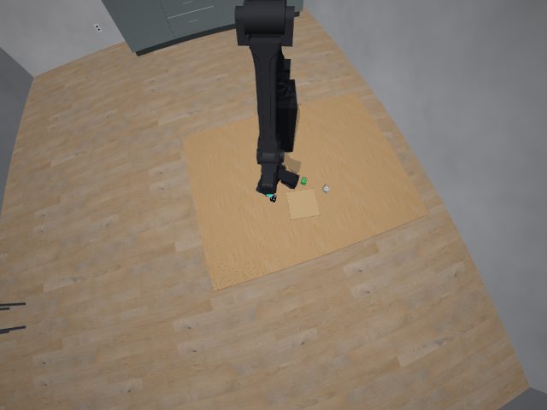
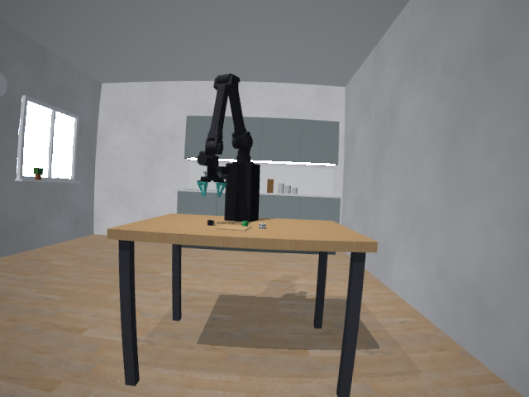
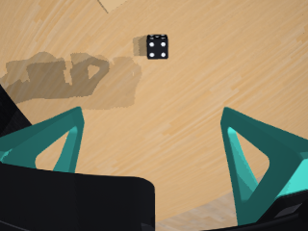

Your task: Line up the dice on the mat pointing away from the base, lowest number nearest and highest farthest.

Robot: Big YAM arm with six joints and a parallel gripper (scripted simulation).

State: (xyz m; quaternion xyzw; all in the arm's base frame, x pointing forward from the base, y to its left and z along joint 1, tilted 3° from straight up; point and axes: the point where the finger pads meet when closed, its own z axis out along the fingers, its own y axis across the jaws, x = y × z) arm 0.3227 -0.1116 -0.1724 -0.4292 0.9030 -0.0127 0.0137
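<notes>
The black die lies 10 mm ahead of my hand and 140 mm below it. From my hand the other things lie so: mat (60 mm ahead, 130 mm to the left, 150 mm below); green die (40 mm behind, 170 mm to the left, 140 mm below); white die (30 mm ahead, 260 mm to the left, 140 mm below).
</notes>
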